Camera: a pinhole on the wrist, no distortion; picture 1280 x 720 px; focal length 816.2 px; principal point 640.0 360.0 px. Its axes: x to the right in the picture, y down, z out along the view. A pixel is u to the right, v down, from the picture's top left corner.
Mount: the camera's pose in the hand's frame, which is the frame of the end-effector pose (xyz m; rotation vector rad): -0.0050 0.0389 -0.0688 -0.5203 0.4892 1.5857
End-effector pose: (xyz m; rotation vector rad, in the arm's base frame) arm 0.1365 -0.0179 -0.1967 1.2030 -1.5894 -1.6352
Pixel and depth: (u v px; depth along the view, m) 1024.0 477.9 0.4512
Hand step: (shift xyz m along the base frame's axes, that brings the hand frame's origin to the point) -0.1920 0.0997 0.4632
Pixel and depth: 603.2 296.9 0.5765
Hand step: -0.4361 0.1259 0.3075
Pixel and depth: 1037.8 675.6 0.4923
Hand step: -0.1572 0.2139 0.5253
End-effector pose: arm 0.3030 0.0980 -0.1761 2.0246 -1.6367 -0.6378
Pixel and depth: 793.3 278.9 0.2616
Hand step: -0.2483 -0.0582 0.0554
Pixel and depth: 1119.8 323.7 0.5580
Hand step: -0.6050 -0.1076 0.2452
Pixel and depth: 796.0 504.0 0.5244
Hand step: -0.5284 0.0249 0.0369
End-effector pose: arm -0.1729 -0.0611 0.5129 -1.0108 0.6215 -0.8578
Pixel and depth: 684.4 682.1 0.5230
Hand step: 0.2525 0.4488 -0.1717
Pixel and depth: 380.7 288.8 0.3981
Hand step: 0.3235 0.1808 -0.0273
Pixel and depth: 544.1 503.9 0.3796
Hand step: 0.2328 0.2533 -0.0896
